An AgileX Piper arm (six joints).
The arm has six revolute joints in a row. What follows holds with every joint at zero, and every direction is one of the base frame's.
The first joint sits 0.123 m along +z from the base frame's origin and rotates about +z.
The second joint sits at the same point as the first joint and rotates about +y.
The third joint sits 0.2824 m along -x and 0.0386 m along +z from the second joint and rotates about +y.
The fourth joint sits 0.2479 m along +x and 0.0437 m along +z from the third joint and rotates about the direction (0.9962, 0, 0.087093).
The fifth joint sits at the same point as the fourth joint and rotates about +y.
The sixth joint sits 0.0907 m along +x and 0.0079 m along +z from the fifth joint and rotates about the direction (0.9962, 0, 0.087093).
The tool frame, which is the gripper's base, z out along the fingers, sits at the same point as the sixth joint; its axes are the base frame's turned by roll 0, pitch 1.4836 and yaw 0 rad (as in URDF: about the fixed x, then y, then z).
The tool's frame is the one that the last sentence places.
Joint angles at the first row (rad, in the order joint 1, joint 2, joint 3, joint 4, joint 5, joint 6):
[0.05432, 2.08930, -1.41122, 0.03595, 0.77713, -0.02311]
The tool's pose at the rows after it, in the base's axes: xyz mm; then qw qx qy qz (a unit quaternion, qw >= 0):
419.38 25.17 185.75 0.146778 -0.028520 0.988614 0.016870
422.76 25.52 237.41 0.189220 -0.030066 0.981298 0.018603
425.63 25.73 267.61 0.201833 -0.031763 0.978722 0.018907
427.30 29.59 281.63 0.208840 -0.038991 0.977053 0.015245
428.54 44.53 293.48 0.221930 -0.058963 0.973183 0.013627
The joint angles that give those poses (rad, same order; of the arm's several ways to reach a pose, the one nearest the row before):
[0.05432, 2.02113, -1.49114, 0.03510, 0.83283, -0.02312]
[0.05433, 1.95866, -1.59254, 0.03509, 0.91053, -0.02310]
[0.05432, 1.94629, -1.69073, 0.03383, 0.99536, -0.02312]
[0.06498, 1.94629, -1.74452, 0.02275, 1.03485, -0.02222]
[0.10169, 1.94727, -1.78907, 0.01006, 1.05146, -0.02234]

